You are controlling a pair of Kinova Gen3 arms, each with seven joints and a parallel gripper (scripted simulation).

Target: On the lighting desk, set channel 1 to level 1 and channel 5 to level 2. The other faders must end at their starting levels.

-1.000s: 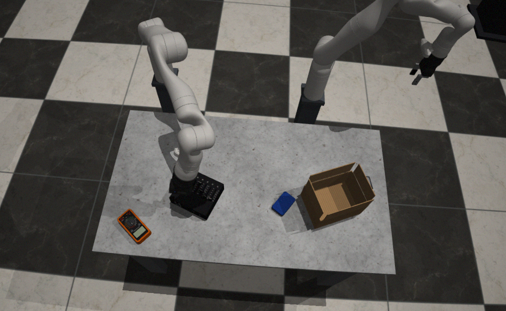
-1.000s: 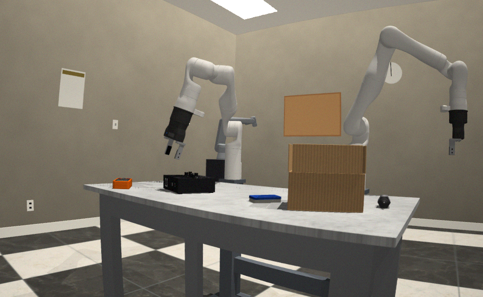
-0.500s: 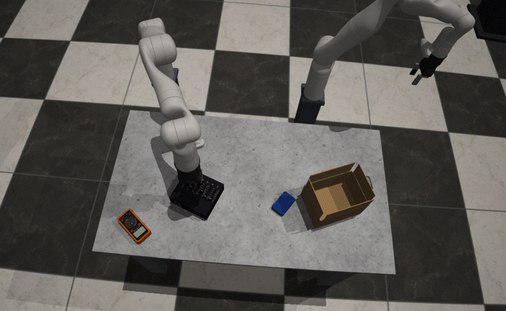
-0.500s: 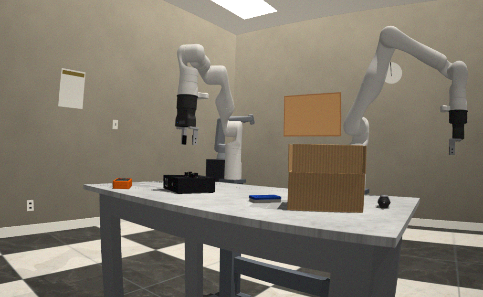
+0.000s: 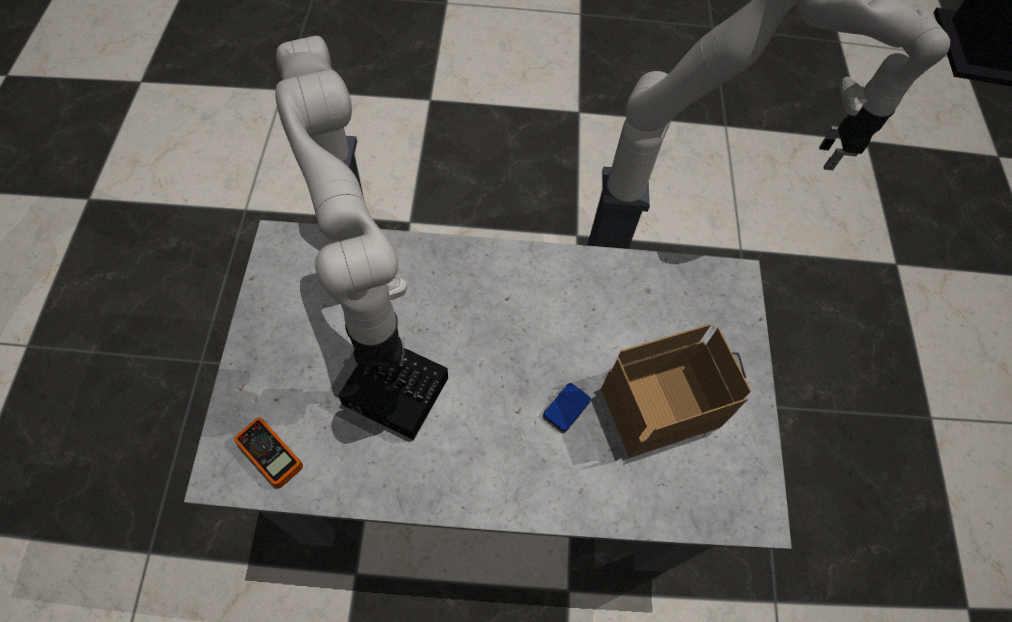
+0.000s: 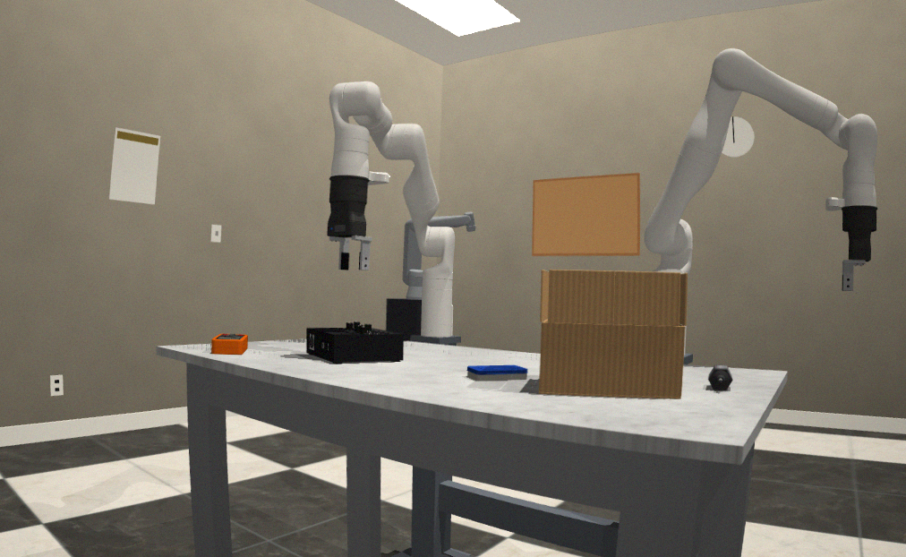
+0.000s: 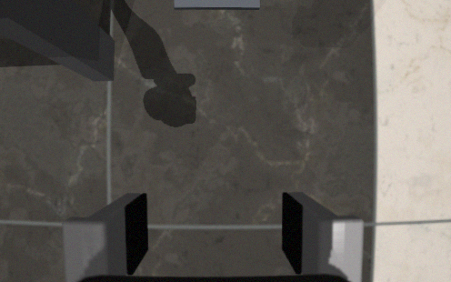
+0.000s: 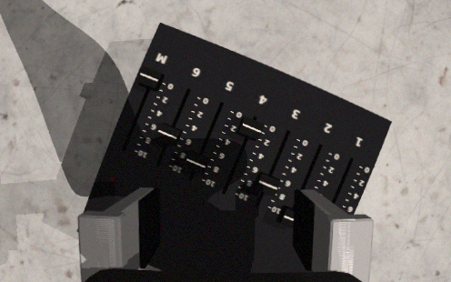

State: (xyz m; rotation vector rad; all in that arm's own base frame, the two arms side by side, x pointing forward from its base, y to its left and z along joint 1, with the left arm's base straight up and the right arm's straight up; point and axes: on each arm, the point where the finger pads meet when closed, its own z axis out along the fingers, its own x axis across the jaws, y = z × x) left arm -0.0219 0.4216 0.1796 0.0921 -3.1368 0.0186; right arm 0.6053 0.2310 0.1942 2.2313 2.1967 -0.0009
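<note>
My right hand is 2 cm to the right of the channel 3 fader and 13 cm above it. Round my right hand: channel 2 fader: 2 cm ahead, 4 cm to the left, 13 cm below; then channel 4 fader: 3 cm behind, 1 cm to the left, 13 cm below; then channel 5 fader: 1 cm behind, 2 cm to the right, 13 cm below.
</note>
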